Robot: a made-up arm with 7 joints.
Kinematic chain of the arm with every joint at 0, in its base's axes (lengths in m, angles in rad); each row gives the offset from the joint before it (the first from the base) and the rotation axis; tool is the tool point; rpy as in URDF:
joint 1: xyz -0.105 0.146 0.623 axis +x
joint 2: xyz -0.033 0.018 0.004 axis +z
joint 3: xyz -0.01 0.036 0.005 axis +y
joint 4: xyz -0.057 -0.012 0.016 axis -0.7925 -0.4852 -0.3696
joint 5: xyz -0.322 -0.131 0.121 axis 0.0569 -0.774 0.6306
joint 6: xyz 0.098 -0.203 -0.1 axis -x
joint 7: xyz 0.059 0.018 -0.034 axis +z
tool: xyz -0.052 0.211 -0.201 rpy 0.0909 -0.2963 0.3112
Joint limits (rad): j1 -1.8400..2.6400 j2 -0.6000..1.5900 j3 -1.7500..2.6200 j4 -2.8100..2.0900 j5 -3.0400..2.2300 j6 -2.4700..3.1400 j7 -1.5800..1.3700
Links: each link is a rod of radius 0.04 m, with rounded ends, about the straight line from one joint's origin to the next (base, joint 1, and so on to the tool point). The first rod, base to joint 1, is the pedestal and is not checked.
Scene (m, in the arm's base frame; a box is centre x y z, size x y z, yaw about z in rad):
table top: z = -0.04
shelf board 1: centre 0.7 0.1 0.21 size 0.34 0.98 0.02 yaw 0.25
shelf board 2: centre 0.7 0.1 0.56 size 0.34 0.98 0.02 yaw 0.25
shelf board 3: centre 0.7 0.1 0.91 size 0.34 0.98 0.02 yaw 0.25
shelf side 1: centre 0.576 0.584 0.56 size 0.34 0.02 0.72 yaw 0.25
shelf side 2: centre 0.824 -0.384 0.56 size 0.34 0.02 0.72 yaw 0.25
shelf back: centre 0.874 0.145 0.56 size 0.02 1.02 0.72 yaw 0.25
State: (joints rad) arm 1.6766 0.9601 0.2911 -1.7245 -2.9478 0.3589 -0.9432
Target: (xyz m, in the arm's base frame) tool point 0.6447 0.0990 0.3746
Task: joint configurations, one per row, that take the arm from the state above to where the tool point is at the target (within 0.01 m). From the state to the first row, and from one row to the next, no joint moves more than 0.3 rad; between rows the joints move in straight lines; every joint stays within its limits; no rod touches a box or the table.
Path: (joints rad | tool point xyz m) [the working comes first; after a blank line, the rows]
Joints at the target: 1.7337 1.3281 0.3060 -1.9868 -2.9061 0.6558 -1.1690
Straight joint move there: touches shelf board 1.

1: 1.6287 1.0370 0.4659 -1.6888 -2.9773 0.3531 -1.0388 | 0.4192 -0.1882 0.2023
2: 1.5807 1.1138 0.6407 -1.6531 -3.0068 0.3472 -1.1345 | 0.4848 -0.2285 0.3241
3: 1.6572 1.2210 0.4733 -1.8200 -2.9565 0.5015 -1.1517 | 0.5706 -0.0717 0.3127
4: 1.7337 1.3281 0.3060 -1.9868 -2.9061 0.6558 -1.1690 | 0.6447 0.0990 0.3746

